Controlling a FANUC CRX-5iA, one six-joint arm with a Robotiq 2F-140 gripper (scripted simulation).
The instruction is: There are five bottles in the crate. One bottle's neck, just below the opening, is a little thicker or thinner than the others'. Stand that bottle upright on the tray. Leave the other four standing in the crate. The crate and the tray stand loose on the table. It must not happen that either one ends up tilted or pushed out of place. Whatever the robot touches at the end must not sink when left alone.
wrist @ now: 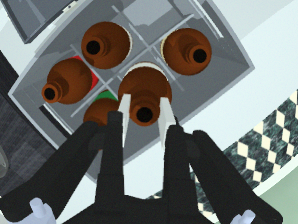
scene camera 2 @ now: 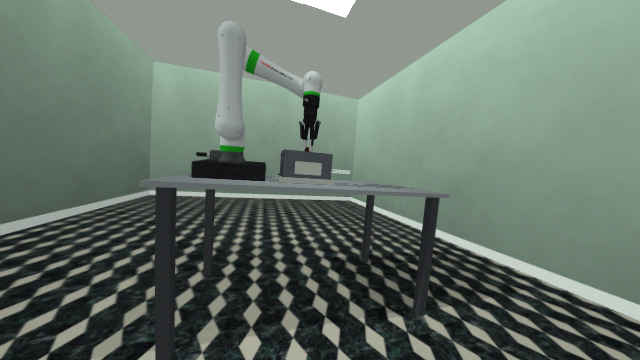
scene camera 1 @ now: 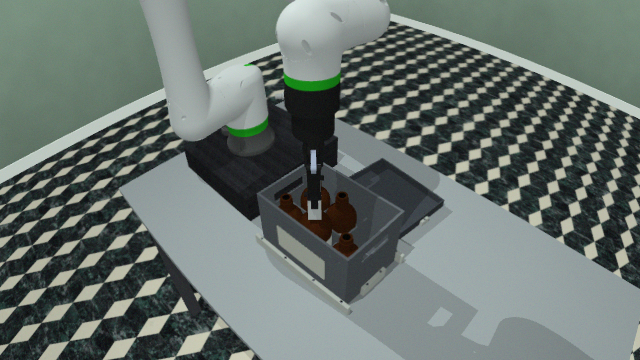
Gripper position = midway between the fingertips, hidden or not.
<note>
I see my gripper [wrist: 144, 107], a bottle [wrist: 146, 82], a tray [scene camera 1: 383, 178], a crate [scene camera 1: 343, 276] and a bottle [scene camera 1: 343, 216].
The crate shows as well in the wrist view [wrist: 230, 63] and in scene camera 2 [scene camera 2: 297, 164].
</note>
